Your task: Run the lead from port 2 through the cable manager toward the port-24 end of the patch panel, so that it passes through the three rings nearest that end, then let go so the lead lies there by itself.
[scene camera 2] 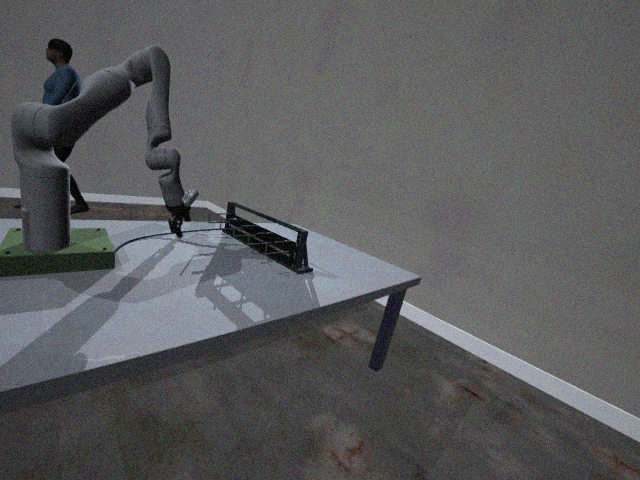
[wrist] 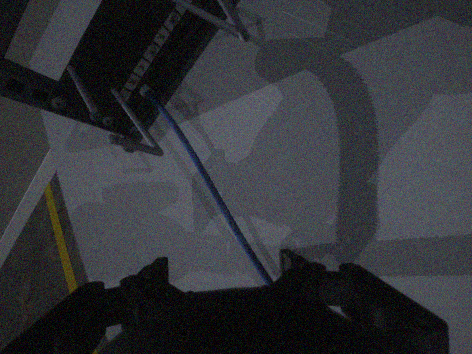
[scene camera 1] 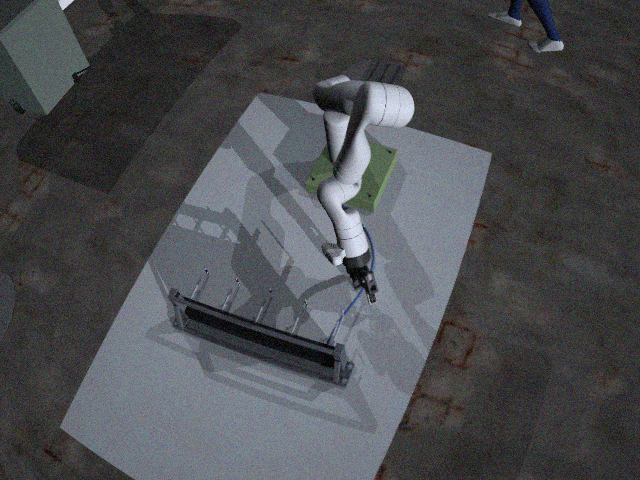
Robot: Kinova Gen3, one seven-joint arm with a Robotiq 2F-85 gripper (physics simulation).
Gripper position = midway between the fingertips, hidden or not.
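Note:
My gripper (scene camera 1: 365,295), black patch panel (scene camera 1: 245,333). Gripper again (wrist: 225,266), with the panel (wrist: 198,33).

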